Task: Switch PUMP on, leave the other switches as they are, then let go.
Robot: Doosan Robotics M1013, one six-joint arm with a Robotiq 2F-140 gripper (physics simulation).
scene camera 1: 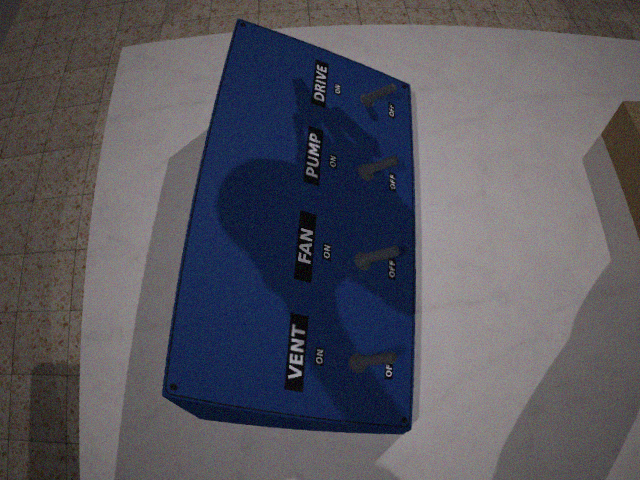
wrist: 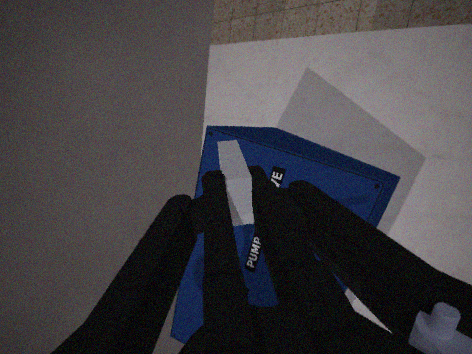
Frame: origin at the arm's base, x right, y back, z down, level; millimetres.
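Seen in the pictures: gripper, fingertip midpoint: (wrist: 228,158).
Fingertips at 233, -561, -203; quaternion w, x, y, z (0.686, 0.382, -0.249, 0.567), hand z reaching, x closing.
Note:
Pixels of each thing's top centre, then the offset from my fingertips to it, as dx, dy, dz. "spot": a spot on its surface instead. Level surfaces: height alone.
- PUMP switch, surface spot: (scene camera 1: 379,167) spot: -222, -16, +197
- DRIVE switch, surface spot: (scene camera 1: 378,95) spot: -102, -6, +199
- FAN switch, surface spot: (scene camera 1: 377,257) spot: -340, -27, +196
- VENT switch, surface spot: (scene camera 1: 373,360) spot: -458, -38, +194
- PUMP label, middle of its top: (scene camera 1: 313,152) (wrist: 252,253) -209, -95, +182
- pale table, its level: dz +311
The PUMP switch (scene camera 1: 379,167) in the scene view is a grey lever on the blue panel box (scene camera 1: 217,335) (wrist: 320,170), tilted towards its OFF mark. The DRIVE switch (scene camera 1: 378,95), FAN switch (scene camera 1: 377,257) and VENT switch (scene camera 1: 373,360) also tilt towards OFF. The PUMP label (scene camera 1: 313,156) (wrist: 253,252) is black with white letters. My gripper (wrist: 228,158) is shut, with nothing held, and appears over the panel in the wrist view. It does not show in the scene view, where a dark arm-like shadow crosses the panel. The levers are hidden in the wrist view.
The panel box stands on a pale table (scene camera 1: 491,155) (wrist: 250,85). A brown block (scene camera 1: 628,155) is at the right edge of the scene view. Tiled floor (scene camera 1: 46,206) (wrist: 300,17) lies beyond the table edge. A large plain grey surface fills the left of the wrist view.

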